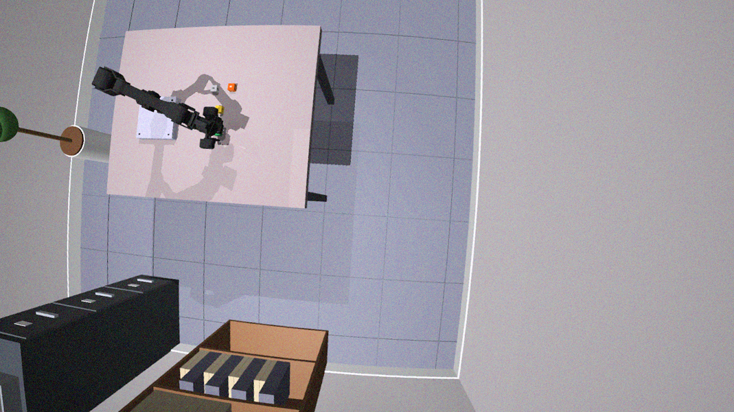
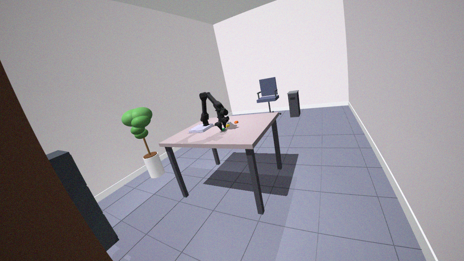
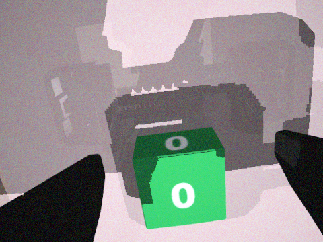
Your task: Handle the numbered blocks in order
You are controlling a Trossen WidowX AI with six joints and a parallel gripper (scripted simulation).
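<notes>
The green block is 10 mm behind my gripper tip. The rest, counted from my gripper tip: yellow block 110 mm to the left, 40 mm behind; then orange block 230 mm to the left, 10 mm behind; then white block 210 mm to the left, 90 mm behind.
</notes>
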